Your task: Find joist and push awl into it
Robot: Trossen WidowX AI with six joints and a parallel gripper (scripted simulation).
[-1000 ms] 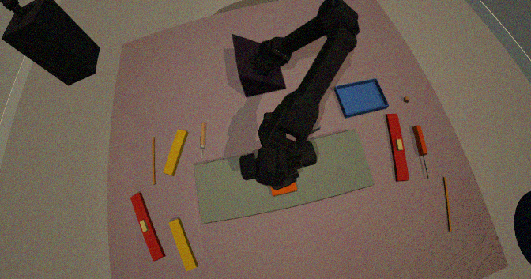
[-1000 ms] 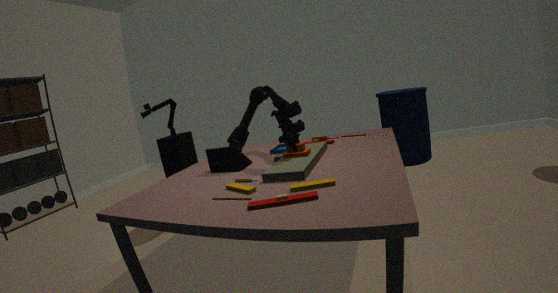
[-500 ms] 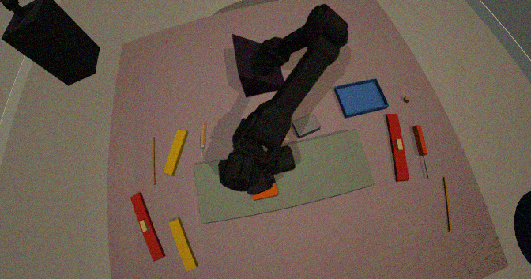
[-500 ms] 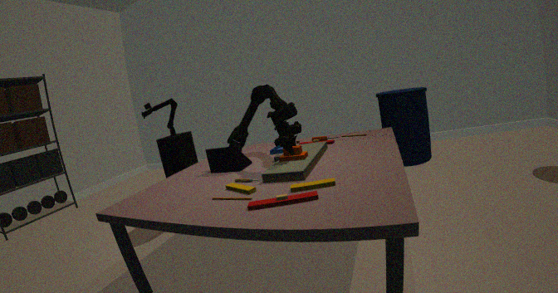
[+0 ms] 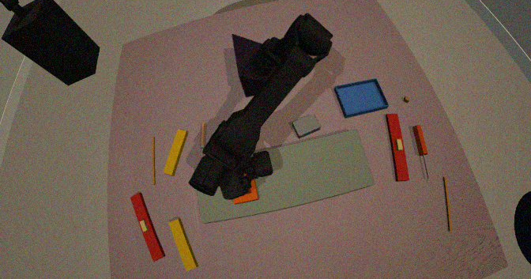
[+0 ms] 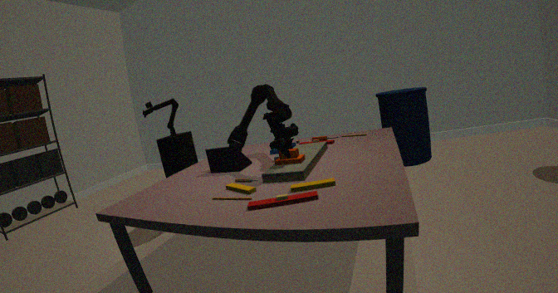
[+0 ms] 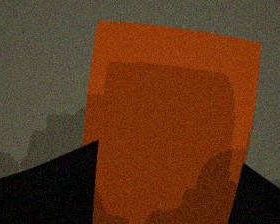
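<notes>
Now: the blue tray 18 cm behind my gripper tip, 46 cm to the left of it and 5 cm below it. From my gripper tip the other things lie so: orange stud finder (2 cm behind, 2 cm above); awl (18 cm behind, 11 cm to the right, 6 cm below); grey block (13 cm behind, 23 cm to the left, 5 cm below).
</notes>
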